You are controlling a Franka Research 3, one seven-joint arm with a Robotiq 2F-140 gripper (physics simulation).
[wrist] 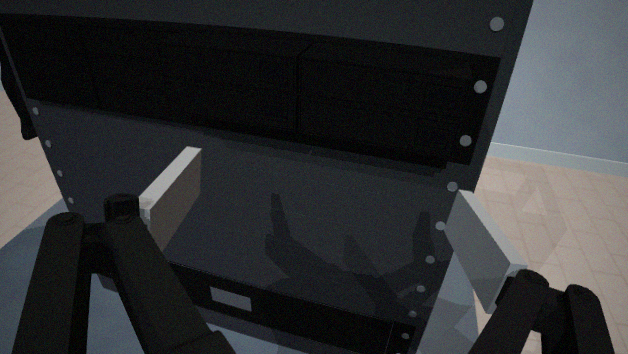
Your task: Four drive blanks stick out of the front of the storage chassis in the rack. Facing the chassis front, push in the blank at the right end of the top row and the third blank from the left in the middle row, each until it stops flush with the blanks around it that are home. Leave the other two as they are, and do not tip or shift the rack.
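Note:
The dark rack (280, 20) fills the middle of the wrist view, tilted in the picture, with round light studs along both sides. A black, deeply shaded opening crosses its upper part; dark box-like shapes with a vertical seam between them show faintly inside. Individual drive blanks cannot be made out, nor can I tell which stick out, and the storage chassis cannot be identified for certain. My gripper (328, 191) is wide open and empty, with its two pale finger pads in front of the panel below the opening, the right pad by the rack's right edge.
A black strip (300, 305) with a light grey label (231, 298) crosses the rack's lower front. Shadows fall on the panel between the fingers. A blue-grey wall (575, 75) and tan tiled floor (575, 210) show to the right. A black shape (17, 107) shows at the left edge.

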